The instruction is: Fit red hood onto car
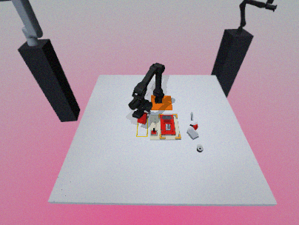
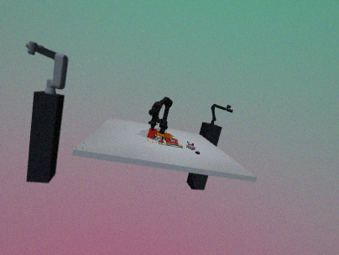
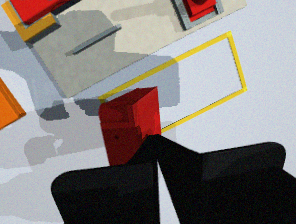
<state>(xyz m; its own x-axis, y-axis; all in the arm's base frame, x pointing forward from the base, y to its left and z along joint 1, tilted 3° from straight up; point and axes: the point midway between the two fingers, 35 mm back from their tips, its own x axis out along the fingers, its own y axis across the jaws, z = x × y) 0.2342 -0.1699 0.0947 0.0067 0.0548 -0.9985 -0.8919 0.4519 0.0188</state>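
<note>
Now: the red hood 30 mm below my gripper tip and 10 mm behind it.
</note>
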